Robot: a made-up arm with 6 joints. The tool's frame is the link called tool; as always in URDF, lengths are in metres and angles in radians. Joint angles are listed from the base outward.
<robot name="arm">
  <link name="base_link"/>
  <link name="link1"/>
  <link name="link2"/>
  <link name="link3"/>
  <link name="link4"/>
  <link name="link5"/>
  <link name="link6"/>
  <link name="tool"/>
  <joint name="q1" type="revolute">
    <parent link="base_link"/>
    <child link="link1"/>
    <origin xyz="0 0 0.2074" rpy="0 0 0"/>
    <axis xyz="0 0 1"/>
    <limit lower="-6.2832" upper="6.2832"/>
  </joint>
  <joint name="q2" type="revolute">
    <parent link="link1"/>
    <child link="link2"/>
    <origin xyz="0 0.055 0" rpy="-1.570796 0 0"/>
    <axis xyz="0 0 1"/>
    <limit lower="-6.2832" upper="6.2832"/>
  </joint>
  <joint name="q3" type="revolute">
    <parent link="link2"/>
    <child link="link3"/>
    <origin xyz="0 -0.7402 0" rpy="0 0 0"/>
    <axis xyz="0 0 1"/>
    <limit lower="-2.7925" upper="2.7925"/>
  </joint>
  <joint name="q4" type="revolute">
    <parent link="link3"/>
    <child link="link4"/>
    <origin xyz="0 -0.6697 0" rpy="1.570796 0 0"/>
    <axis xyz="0 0 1"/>
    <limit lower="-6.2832" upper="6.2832"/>
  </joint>
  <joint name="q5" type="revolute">
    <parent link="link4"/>
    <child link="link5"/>
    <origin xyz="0 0 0" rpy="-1.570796 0 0"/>
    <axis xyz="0 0 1"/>
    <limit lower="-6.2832" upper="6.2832"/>
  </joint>
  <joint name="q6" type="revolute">
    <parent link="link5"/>
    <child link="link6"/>
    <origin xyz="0 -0.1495 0" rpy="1.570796 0 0"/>
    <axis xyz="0 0 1"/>
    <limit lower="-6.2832" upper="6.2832"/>
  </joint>
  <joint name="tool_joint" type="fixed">
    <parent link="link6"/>
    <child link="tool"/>
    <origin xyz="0 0 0" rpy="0 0 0"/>
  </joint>
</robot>
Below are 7 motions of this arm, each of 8 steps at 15 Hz.
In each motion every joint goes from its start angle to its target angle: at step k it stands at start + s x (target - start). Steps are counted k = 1, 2, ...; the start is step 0. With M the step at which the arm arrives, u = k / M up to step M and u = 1 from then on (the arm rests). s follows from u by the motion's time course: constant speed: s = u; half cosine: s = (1 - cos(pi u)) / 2; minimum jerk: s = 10 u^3 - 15 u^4 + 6 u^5.
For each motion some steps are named. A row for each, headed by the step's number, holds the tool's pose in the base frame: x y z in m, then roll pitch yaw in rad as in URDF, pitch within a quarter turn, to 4 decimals.
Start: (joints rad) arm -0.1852 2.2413 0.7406 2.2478 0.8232 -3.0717
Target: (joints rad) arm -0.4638 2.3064 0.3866 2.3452 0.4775 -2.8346
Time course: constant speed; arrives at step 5
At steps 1, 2, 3, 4, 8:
1: 0.8146 -0.0627 -1.0062 -3.0217 0.9002 -2.4993
2: 0.8412 -0.1250 -1.0065 -3.0161 0.8796 -2.6121
3: 0.8624 -0.1903 -1.0041 -3.0115 0.8628 -2.7286
4: 0.8779 -0.2580 -0.9991 -3.0085 0.8500 -2.8491
8: 0.8874 -0.3275 -0.9915 -3.0077 0.8408 -2.9735

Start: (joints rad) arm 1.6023 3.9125 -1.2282 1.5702 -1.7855 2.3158
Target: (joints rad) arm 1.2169 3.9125 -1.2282 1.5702 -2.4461 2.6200
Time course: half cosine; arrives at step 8
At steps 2, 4, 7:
2: 0.0813 -0.2423 -0.8833 0.8079 -1.1612 2.1251
4: 0.0311 -0.2626 -0.8548 0.2794 -1.0654 2.4025
7: -0.0486 -0.2688 -0.8236 -0.1172 -0.8244 2.4960

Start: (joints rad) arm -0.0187 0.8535 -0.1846 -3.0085 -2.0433 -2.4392
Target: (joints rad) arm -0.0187 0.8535 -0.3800 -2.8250 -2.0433 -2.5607
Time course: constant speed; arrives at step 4
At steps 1, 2, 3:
1: 1.0153 0.0597 1.1075 2.7433 0.3037 2.5096
2: 0.9937 0.0661 1.1300 2.7014 0.3425 2.5606
3: 0.9707 0.0725 1.1514 2.6632 0.3857 2.6116

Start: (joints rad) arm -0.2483 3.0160 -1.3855 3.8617 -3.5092 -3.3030
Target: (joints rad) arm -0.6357 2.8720 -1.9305 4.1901 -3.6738 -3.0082
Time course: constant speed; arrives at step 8
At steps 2, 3, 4, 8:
2: 0.6098 -0.2062 -0.4223 1.3519 -0.6602 -1.4861
3: 0.6011 -0.2404 -0.3750 1.4513 -0.6904 -1.5705
4: 0.5871 -0.2726 -0.3285 1.5555 -0.7201 -1.6596
8: 0.4862 -0.3721 -0.1571 2.0322 -0.8237 -2.0767

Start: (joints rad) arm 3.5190 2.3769 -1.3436 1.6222 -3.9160 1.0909
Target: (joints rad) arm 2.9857 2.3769 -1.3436 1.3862 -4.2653 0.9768
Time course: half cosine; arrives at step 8
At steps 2, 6, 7, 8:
2: -0.9066 -0.4523 -0.0342 1.9933 -0.6079 0.7235
6: -1.0476 -0.1037 -0.0373 1.9962 -0.5233 0.0759
7: -1.0583 -0.0442 -0.0380 1.9975 -0.5063 -0.0232
8: -1.0613 -0.0230 -0.0382 1.9979 -0.5001 -0.0580

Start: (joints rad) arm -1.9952 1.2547 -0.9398 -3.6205 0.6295 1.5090
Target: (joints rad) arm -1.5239 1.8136 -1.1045 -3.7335 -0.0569 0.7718
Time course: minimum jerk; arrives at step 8
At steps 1, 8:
1: -0.2704 -0.8455 1.2065 0.3410 -0.1222 2.1951
8: 0.1091 -1.2534 0.6464 -0.1982 -0.7355 1.8623

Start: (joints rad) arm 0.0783 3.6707 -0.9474 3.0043 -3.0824 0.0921
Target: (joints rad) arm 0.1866 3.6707 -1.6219 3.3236 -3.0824 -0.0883
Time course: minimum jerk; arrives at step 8
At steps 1, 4, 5, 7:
1: -0.1688 0.0405 -0.9085 0.1083 0.4766 -2.8121
4: -0.0303 0.0517 -0.8165 -0.0203 0.8145 -3.0389
5: 0.0219 0.0600 -0.7591 -0.1837 0.9542 3.0677
7: 0.0700 0.0706 -0.6837 -0.5058 1.0734 2.7527

